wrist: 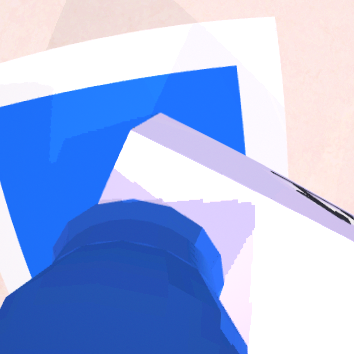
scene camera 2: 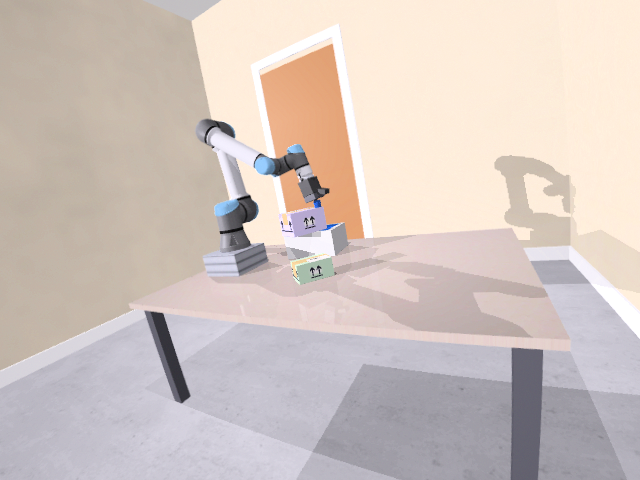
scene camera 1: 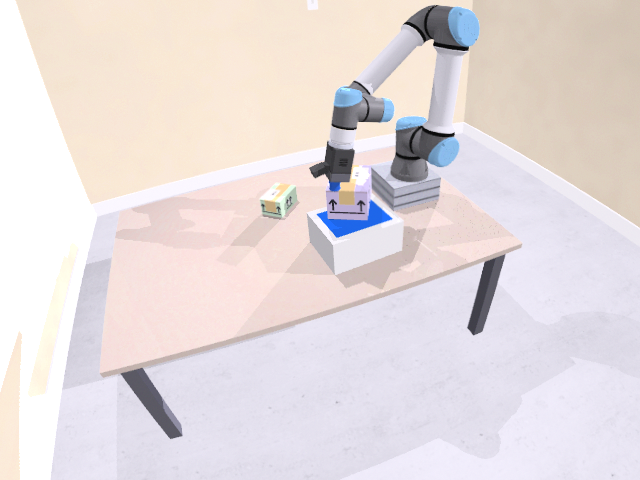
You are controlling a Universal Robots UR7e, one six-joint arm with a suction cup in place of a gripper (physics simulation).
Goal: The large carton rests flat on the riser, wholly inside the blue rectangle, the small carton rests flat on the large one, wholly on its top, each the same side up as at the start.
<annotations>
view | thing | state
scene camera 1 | large lilac carton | gripped by my suction cup
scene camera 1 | white riser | -
</annotations>
